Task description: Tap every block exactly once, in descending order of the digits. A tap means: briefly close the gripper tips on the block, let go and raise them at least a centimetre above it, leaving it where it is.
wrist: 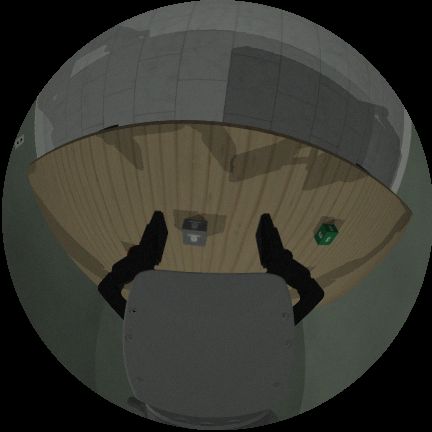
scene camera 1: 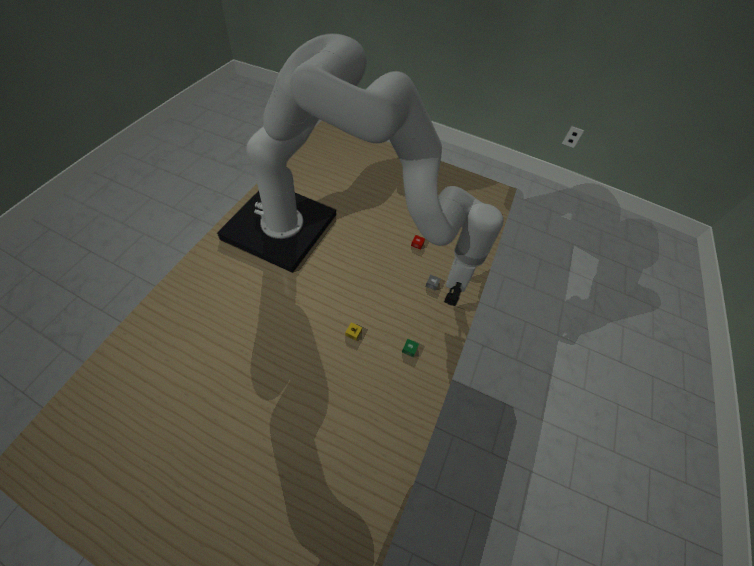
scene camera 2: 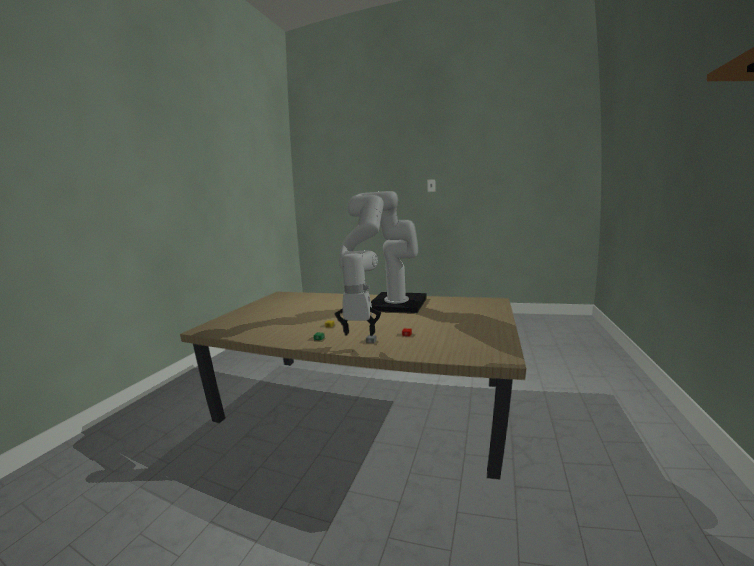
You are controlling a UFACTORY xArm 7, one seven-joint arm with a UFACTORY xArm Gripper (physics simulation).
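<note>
My gripper (scene camera 1: 453,294) (scene camera 2: 359,333) (wrist: 211,222) is open and empty, low above the table near its edge. A grey block (scene camera 1: 433,282) (scene camera 2: 370,339) (wrist: 194,232) lies below the fingertips; in the wrist view it shows between the fingers, nearer the left one. A green block (scene camera 1: 410,347) (scene camera 2: 319,336) (wrist: 326,234) lies outside the right finger in the wrist view. A red block (scene camera 1: 417,241) (scene camera 2: 406,332) is mostly hidden behind the left finger in the wrist view. A yellow block (scene camera 1: 353,330) (scene camera 2: 329,324) lies nearer the arm's base side. The digits are too small to read surely.
The wooden table (scene camera 1: 200,389) (scene camera 2: 462,341) (wrist: 280,200) bears the blocks. The arm's black base plate (scene camera 1: 313,228) (scene camera 2: 414,302) stands at the far side in the second scene view. The table's edge runs close beside the gripper. Dark shadows of the arm cross the table top.
</note>
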